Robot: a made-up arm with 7 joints.
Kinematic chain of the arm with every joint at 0, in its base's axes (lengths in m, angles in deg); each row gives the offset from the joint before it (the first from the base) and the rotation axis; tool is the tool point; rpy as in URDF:
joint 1: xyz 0 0 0.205 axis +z
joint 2: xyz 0 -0.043 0.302 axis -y
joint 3: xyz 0 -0.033 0.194 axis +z
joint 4: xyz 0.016 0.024 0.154 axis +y
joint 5: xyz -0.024 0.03 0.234 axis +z
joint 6: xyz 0 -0.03 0.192 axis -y
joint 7: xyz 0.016 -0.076 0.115 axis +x
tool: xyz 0 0 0 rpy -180 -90 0
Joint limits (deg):
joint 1: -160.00..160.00
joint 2: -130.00..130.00
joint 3: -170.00..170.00
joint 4: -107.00..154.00
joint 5: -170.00..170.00
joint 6: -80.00..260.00
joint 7: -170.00..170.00
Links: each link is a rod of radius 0.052 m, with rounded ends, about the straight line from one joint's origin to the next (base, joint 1, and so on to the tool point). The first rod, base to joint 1, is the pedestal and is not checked.
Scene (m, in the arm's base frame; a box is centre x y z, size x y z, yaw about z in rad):
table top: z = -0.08
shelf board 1: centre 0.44 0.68 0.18 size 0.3 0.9 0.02 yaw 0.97
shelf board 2: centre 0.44 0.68 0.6 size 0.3 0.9 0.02 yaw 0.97
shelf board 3: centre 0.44 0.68 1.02 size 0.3 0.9 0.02 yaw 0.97
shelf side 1: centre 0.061 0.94 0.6 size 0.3 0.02 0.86 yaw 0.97
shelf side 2: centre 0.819 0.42 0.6 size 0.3 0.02 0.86 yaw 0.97
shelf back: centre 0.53 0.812 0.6 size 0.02 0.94 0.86 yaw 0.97
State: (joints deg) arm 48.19 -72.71 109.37 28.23 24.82 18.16 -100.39
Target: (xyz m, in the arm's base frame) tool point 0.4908 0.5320 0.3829
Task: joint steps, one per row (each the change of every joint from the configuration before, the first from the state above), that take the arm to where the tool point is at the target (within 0.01 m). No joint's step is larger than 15 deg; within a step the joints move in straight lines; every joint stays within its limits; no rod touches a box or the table.
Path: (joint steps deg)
1: -8.12 -2.83 2.61 13.54 2.15 -2.96 0.00
2: -8.12 -2.83 2.60 13.55 2.16 -2.95 0.00
3: -8.13 -2.83 2.61 13.54 2.15 -2.96 0.00
4: -8.12 -2.84 2.61 13.54 2.15 -2.95 0.00
5: -8.12 -2.83 2.61 13.54 2.16 -2.96 0.00
6: -10.22 -1.05 -13.79 2.55 0.32 4.27 0.00
7: -10.22 -1.05 -13.79 2.55 0.33 4.28 0.00
8: -10.22 -1.05 -13.79 2.55 0.33 4.27 0.00
9: 11.84 -1.83 2.32 -14.24 -2.25 1.02 0.00
10: 11.83 -1.84 2.33 -14.24 -2.25 1.03 0.00
11: 11.84 -1.84 2.33 -14.24 -2.25 1.02 0.00

